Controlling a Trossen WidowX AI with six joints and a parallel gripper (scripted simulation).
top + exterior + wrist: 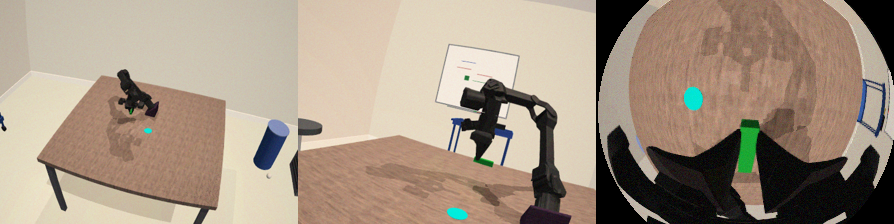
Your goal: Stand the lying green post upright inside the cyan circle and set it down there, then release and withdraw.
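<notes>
Right now my gripper tip is 2 cm past the green post. Round my gripper tip: cyan circle: 1 cm ahead, 14 cm to the left, 13 cm below.
</notes>
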